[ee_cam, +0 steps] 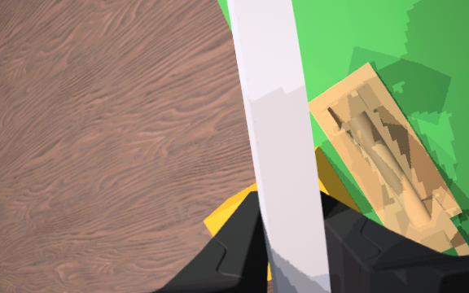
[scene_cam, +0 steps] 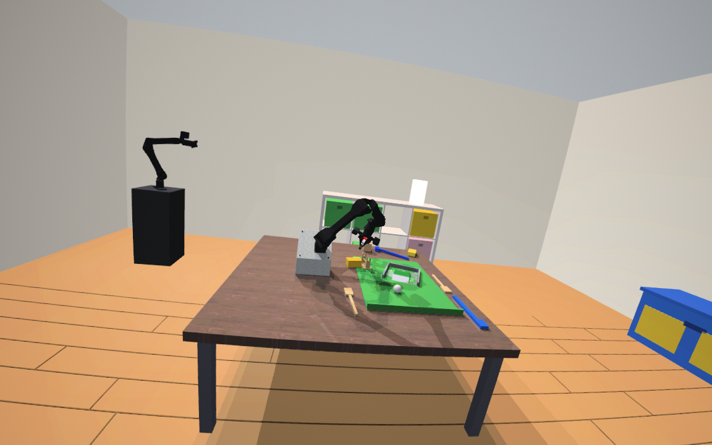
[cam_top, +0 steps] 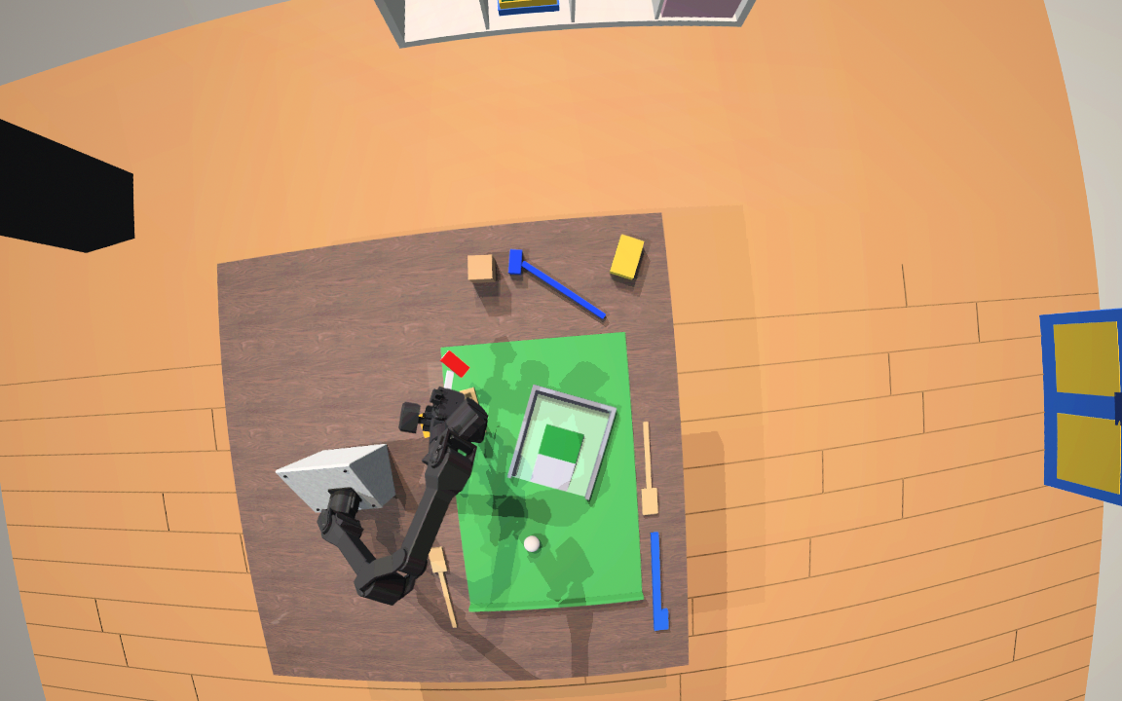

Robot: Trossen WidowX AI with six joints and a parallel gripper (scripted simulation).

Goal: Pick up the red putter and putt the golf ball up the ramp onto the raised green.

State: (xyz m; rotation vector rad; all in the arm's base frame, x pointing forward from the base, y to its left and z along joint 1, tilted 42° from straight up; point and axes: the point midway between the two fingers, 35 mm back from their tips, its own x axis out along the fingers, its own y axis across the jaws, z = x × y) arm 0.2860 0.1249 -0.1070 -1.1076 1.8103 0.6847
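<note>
The red putter lies 20 mm above my gripper tip, 10 mm to the right of it and 10 mm ahead of it. Also, from my gripper tip: white golf ball 400 mm to the right, 140 mm ahead, 100 mm below; then yellow block 100 mm below, 40 mm to the right, 40 mm behind; then wooden piece 90 mm below, 40 mm ahead, 30 mm to the right.
</note>
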